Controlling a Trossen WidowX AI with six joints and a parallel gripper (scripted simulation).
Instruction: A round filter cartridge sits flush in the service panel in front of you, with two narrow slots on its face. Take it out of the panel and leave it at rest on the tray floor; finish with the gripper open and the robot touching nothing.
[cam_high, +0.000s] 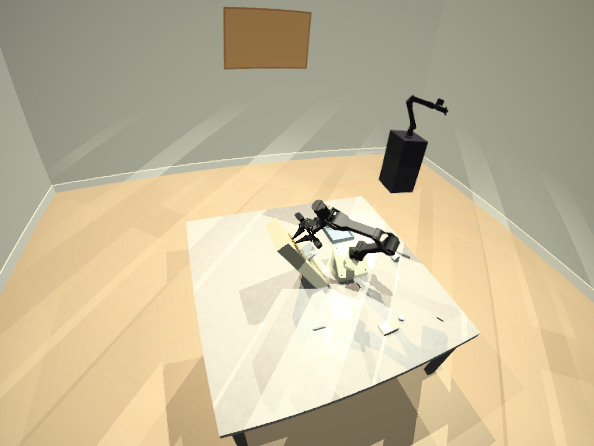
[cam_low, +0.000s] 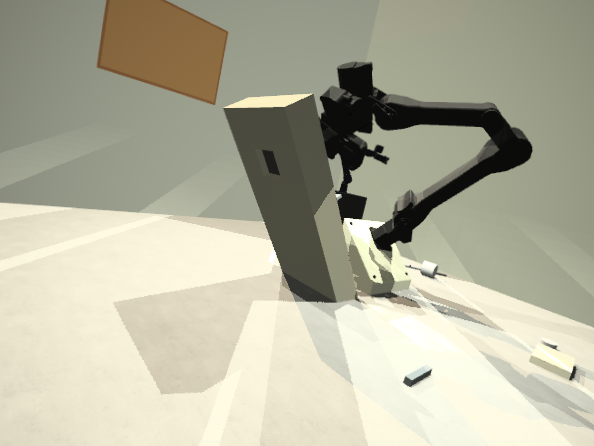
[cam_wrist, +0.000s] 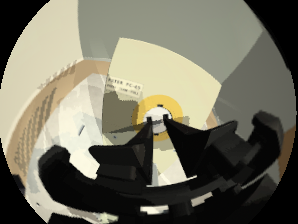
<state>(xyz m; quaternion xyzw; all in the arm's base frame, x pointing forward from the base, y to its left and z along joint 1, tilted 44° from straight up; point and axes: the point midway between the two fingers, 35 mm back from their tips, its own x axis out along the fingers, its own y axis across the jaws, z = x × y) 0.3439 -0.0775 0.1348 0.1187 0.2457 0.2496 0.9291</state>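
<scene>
My gripper tip is 2 cm short of the round filter cartridge and 1 cm above it. From my gripper tip the other things lie so: dark block (7 cm behind, 31 cm to the left, 27 cm below); flat cream pad (39 cm behind, 38 cm to the left, 27 cm below); square grey-rimmed tray (38 cm behind, 33 cm to the right, 27 cm below).
</scene>
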